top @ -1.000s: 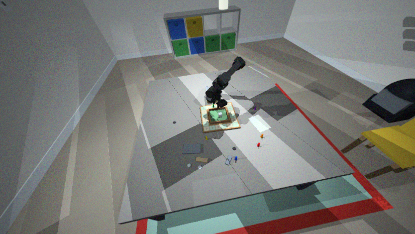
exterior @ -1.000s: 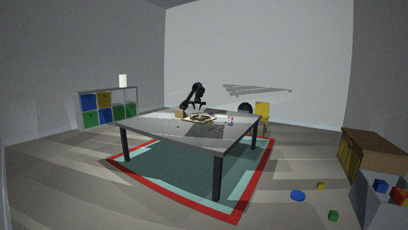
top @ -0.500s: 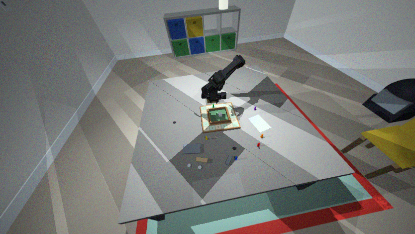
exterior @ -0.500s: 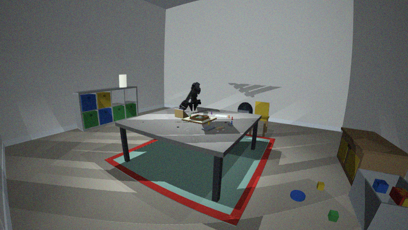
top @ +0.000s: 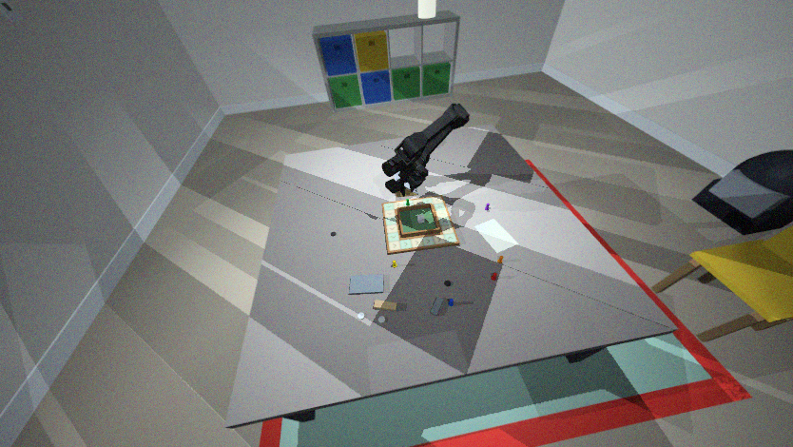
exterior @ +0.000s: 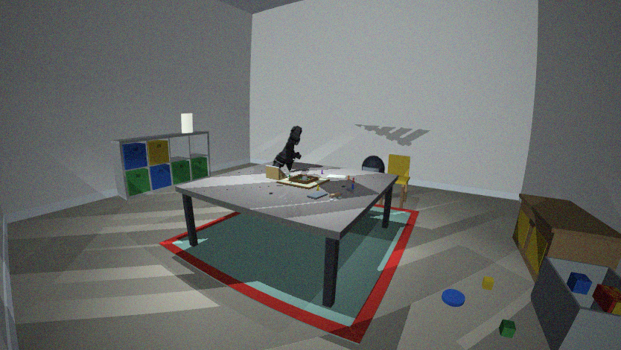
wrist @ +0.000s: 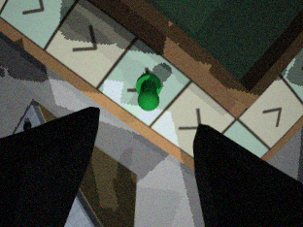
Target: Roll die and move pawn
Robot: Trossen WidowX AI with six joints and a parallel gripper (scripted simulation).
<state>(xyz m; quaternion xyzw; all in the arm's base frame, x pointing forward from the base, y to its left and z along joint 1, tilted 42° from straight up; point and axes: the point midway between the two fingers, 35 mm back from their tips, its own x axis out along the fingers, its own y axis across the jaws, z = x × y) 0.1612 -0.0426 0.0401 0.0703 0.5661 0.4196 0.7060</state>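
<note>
My gripper tip is 5 cm above the green pawn. From my gripper tip the other things lie so: yellow pawn: 31 cm ahead, 9 cm to the right, 6 cm below; white die: 11 cm ahead, 5 cm below, 4 cm to the left; green dice tray: 11 cm ahead, 7 cm below, 3 cm to the left.
</note>
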